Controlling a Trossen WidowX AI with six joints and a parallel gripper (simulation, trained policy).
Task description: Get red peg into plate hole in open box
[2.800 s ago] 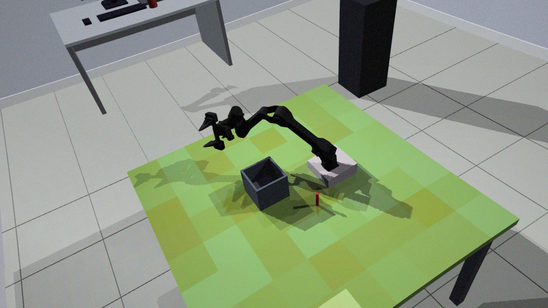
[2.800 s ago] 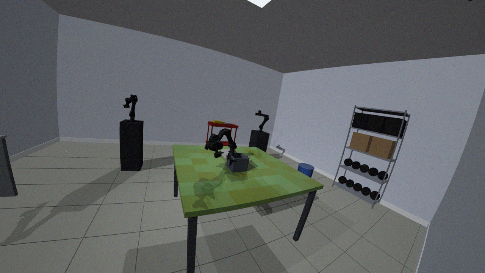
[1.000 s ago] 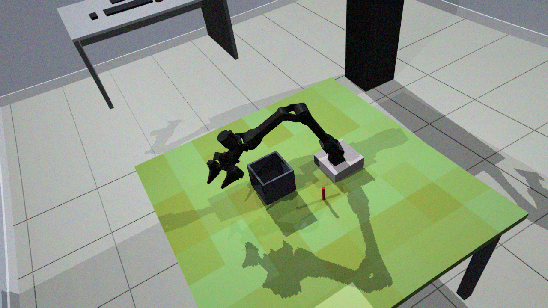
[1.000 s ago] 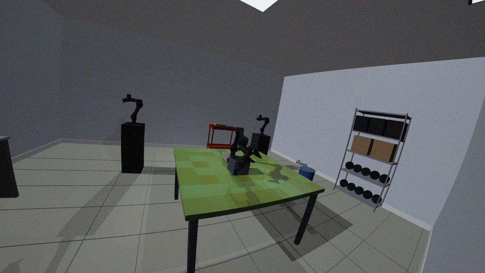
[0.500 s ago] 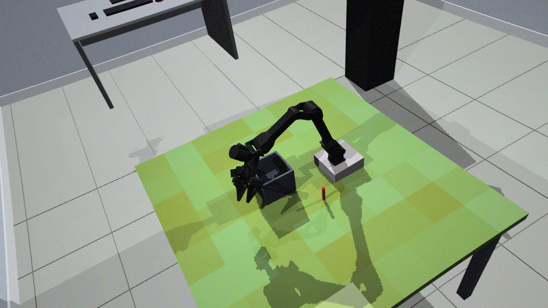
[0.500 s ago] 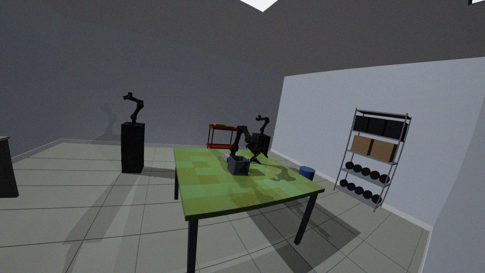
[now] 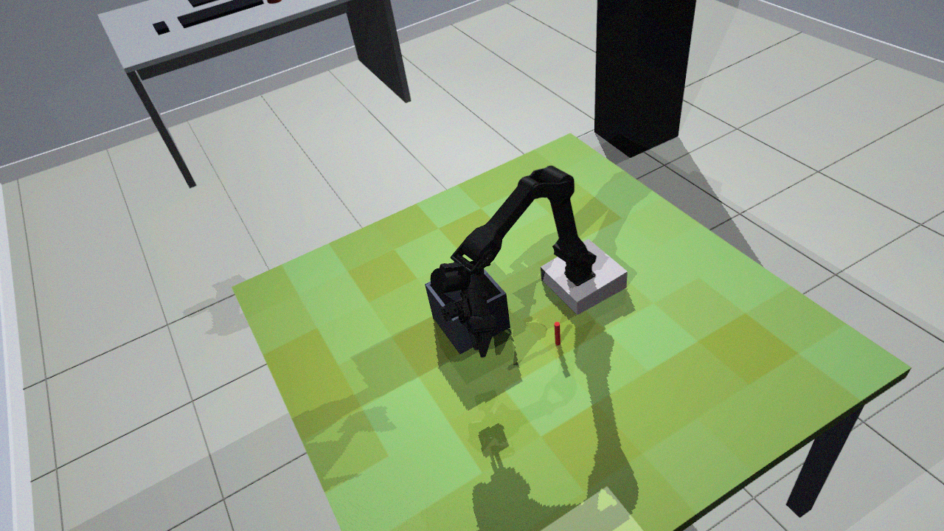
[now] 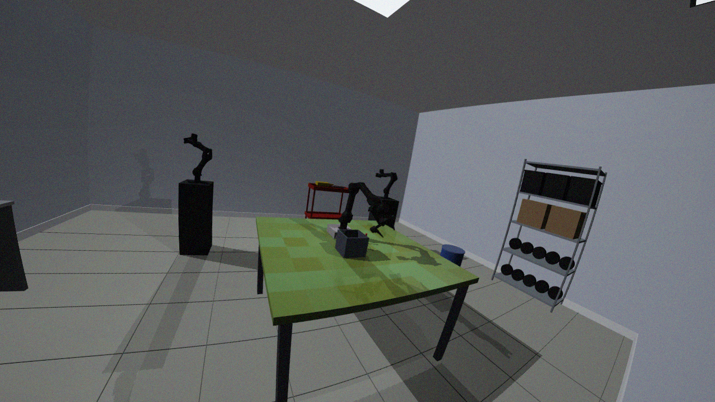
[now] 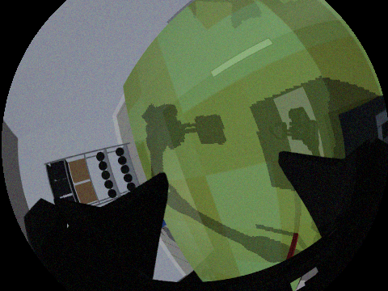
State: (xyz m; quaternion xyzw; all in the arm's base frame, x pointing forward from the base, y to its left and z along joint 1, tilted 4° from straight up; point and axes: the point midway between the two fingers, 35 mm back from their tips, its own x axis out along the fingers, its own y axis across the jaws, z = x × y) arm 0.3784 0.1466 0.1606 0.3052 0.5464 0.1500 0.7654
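Now: the red peg 24 cm behind my gripper tip, 3 cm to the right of it and 13 cm below it. From my gripper tip the other things lie so: grey plate: 8 cm behind, 23 cm to the right, 12 cm below.
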